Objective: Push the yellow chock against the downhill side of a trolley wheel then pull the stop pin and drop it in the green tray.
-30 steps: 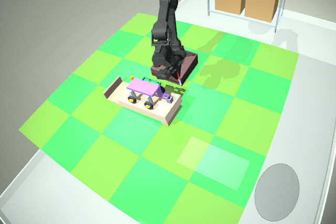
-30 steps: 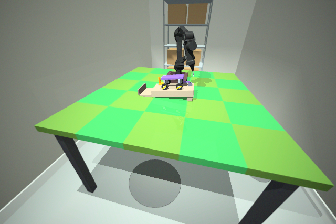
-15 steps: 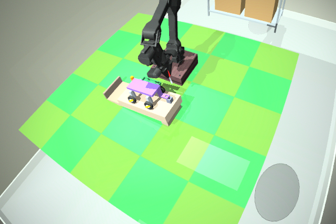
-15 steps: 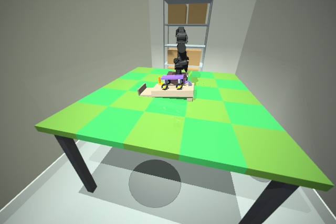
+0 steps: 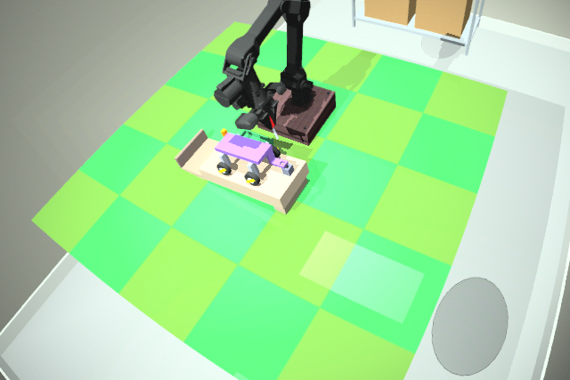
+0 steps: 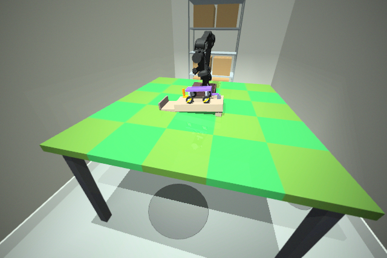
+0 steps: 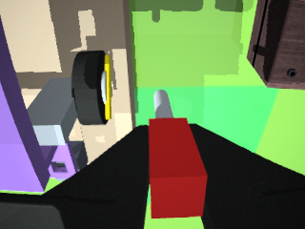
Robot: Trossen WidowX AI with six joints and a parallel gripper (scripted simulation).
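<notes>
Now: gripper tip 9 cm short of the purple trolley, 5 cm to the left of it and 5 cm above it. The rest, counted from my gripper tip: raised end wall (7 cm ahead, 31 cm to the right, 13 cm below); beige ramp (9 cm ahead, 4 cm to the right, 11 cm below); stop pin (right at my gripper tip).
</notes>
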